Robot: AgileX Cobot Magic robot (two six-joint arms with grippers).
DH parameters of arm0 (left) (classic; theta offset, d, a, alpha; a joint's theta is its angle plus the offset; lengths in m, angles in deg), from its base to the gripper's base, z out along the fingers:
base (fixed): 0 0 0 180
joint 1: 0 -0.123 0 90
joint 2: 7.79 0 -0.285 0
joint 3: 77.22 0 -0.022 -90
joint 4: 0 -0.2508 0 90
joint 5: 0 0 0.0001 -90
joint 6: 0 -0.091 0 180
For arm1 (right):
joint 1: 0 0.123 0 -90
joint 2: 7.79 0 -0.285 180
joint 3: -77.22 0 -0.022 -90
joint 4: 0 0.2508 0 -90
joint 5: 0 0 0.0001 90
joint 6: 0 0.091 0 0
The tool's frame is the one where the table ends.
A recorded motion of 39 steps. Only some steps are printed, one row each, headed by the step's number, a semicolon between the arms.
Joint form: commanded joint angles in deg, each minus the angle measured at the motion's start. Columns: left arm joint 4, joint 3, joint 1, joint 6, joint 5, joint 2; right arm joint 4, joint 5, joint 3, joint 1, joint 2, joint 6.
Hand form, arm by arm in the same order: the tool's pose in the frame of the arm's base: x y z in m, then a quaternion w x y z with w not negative. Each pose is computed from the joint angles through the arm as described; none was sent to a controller.
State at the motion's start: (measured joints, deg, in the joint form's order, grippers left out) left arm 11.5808 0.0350 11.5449 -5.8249 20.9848 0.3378; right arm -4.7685 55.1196 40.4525 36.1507 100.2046 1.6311
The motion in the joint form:
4: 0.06 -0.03 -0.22 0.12 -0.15 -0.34; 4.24 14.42 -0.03 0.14 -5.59 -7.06
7: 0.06 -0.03 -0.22 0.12 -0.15 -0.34; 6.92 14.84 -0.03 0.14 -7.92 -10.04
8: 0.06 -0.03 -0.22 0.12 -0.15 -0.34; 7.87 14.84 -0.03 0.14 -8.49 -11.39
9: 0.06 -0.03 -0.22 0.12 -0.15 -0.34; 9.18 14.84 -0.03 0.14 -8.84 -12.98
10: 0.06 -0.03 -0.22 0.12 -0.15 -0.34; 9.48 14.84 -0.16 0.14 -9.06 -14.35
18: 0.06 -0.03 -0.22 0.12 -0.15 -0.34; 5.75 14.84 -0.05 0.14 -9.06 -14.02
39: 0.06 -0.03 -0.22 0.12 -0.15 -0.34; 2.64 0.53 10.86 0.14 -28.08 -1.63
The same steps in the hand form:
4: 0.0507 -0.0168 0.1811 0.59484 0.06424 0.79295 -0.11522; 0.1600 0.1165 0.1461 0.23824 0.34740 -0.90427 0.06969
7: 0.0507 -0.0168 0.1811 0.59484 0.06424 0.79295 -0.11522; 0.1563 0.1187 0.1545 0.22892 0.36025 -0.90342 0.04069
8: 0.0507 -0.0168 0.1811 0.59484 0.06424 0.79295 -0.11522; 0.1552 0.1197 0.1565 0.22623 0.36714 -0.90174 0.03006
9: 0.0507 -0.0168 0.1811 0.59484 0.06424 0.79295 -0.11522; 0.1540 0.1212 0.1578 0.22572 0.37411 -0.89934 0.01686
10: 0.0507 -0.0168 0.1811 0.59484 0.06424 0.79295 -0.11522; 0.1532 0.1212 0.1582 0.22558 0.38360 -0.89545 0.01183
18: 0.0507 -0.0168 0.1811 0.59484 0.06424 0.79295 -0.11522; 0.1567 0.1169 0.1583 0.21916 0.39756 -0.89016 0.03904
39: 0.0507 -0.0168 0.1811 0.59484 0.06424 0.79295 -0.11522; 0.1840 0.1316 0.2701 0.15819 -0.31479 0.93526 0.03414

